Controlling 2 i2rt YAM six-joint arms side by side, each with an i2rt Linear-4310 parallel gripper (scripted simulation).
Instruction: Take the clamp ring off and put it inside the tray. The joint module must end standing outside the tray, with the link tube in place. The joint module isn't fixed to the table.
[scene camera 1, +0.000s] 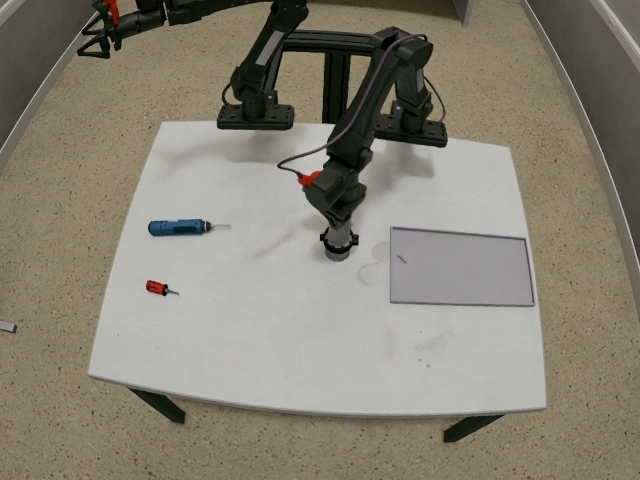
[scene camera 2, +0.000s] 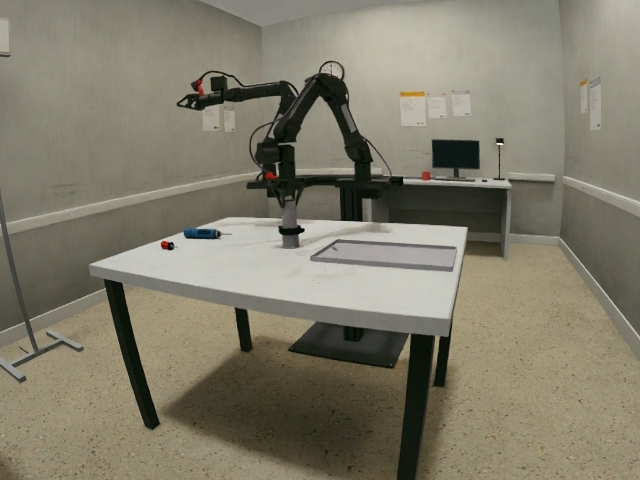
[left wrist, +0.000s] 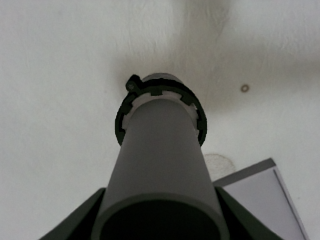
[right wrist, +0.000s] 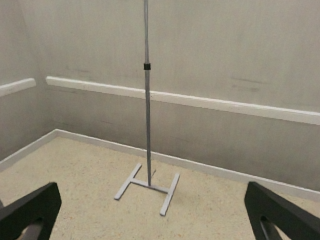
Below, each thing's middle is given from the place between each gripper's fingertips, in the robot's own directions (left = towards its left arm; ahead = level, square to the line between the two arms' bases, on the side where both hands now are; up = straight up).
My left hand (scene camera 1: 340, 221) is 80 mm above the black clamp ring (left wrist: 135, 86). The rest, counted from my left hand: grey tray (scene camera 1: 443, 266) 20 mm ahead, 350 mm to the left, 140 mm below.
Now: right hand 620 mm to the right of the black clamp ring, 520 mm above it and 140 mm short of it. Round my right hand: grey tray: 960 mm to the left, 580 mm below, 160 mm ahead.
